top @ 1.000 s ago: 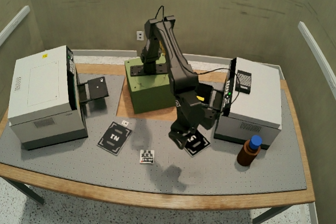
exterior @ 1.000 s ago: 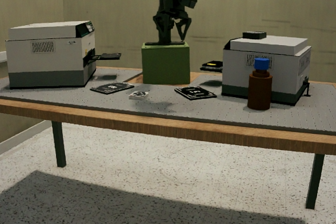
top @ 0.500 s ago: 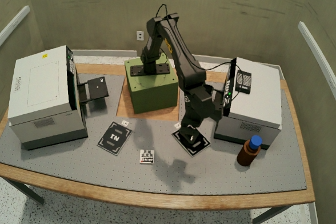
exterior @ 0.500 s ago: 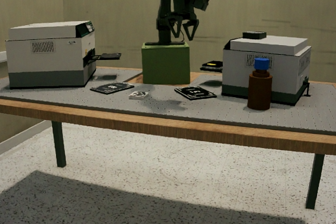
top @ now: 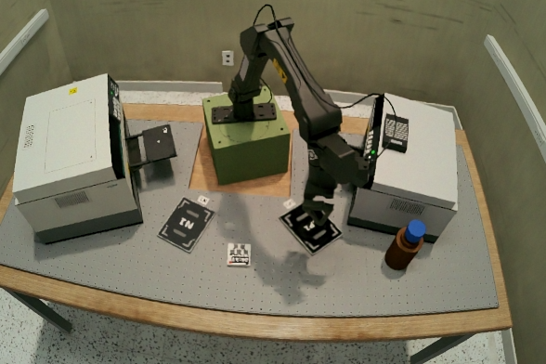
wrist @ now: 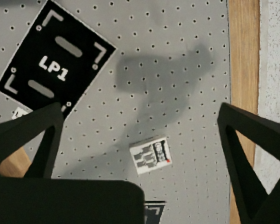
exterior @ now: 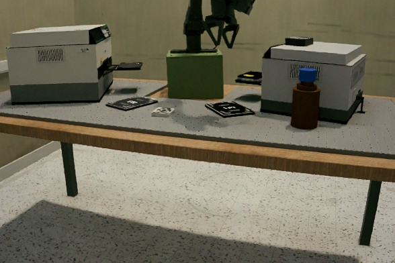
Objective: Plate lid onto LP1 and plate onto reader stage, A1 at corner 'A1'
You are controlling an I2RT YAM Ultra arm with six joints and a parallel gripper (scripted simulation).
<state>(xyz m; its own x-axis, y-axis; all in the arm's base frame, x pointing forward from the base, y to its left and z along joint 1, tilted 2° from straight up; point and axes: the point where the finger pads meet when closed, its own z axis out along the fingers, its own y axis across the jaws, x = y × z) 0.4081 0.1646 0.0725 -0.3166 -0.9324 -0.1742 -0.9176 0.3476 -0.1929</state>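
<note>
Now: the lid 310 mm behind my hand, 150 mm below it and 100 mm to the left of it. Round my hand: clear well plate: 310 mm behind, 160 mm below, 100 mm to the left.
</note>
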